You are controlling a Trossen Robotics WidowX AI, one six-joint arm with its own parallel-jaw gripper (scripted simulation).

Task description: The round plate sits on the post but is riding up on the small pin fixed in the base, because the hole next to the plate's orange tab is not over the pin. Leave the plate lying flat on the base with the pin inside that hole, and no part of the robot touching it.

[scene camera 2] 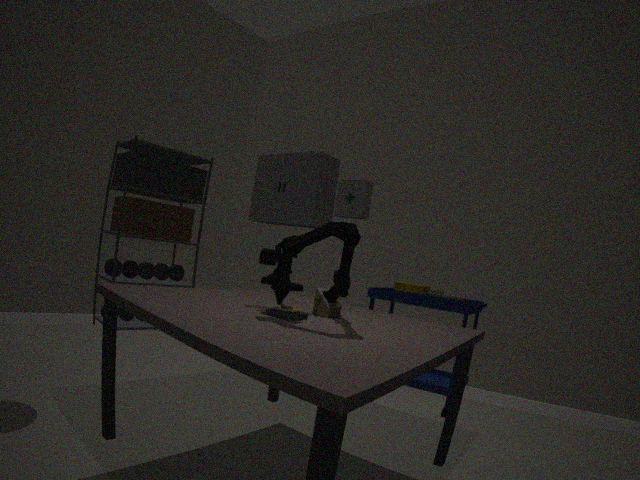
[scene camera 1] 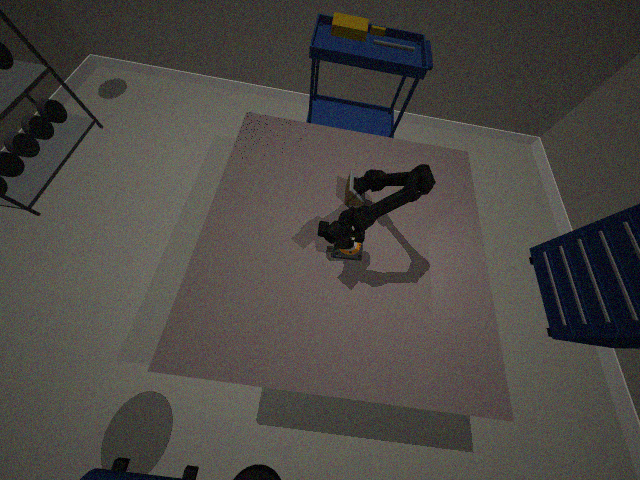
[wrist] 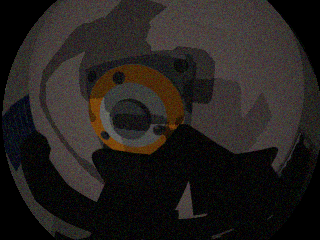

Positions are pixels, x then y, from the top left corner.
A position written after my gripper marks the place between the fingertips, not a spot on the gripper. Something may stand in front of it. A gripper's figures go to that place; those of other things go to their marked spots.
Labels:
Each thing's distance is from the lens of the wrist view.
my gripper (wrist: 183, 129): 0.10 m
square base (wrist: 178, 68): 0.10 m

